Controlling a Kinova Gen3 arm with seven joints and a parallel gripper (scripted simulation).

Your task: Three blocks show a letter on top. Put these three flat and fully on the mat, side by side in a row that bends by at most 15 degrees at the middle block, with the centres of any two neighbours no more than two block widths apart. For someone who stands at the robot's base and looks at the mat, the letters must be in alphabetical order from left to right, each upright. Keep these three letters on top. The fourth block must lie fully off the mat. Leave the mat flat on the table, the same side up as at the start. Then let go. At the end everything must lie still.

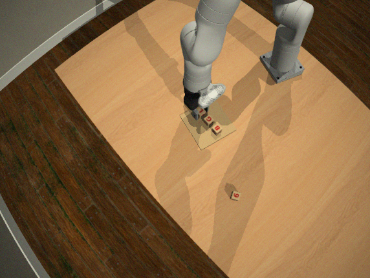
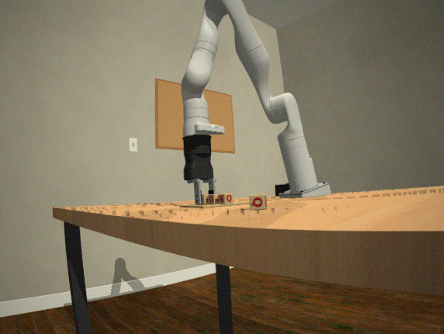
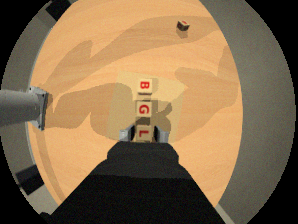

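The tan mat is 40 mm to the left of my hand and 20 mm below it. The rest, counted from my hand: block marked B 10 mm behind, 80 mm to the left, 10 mm below.
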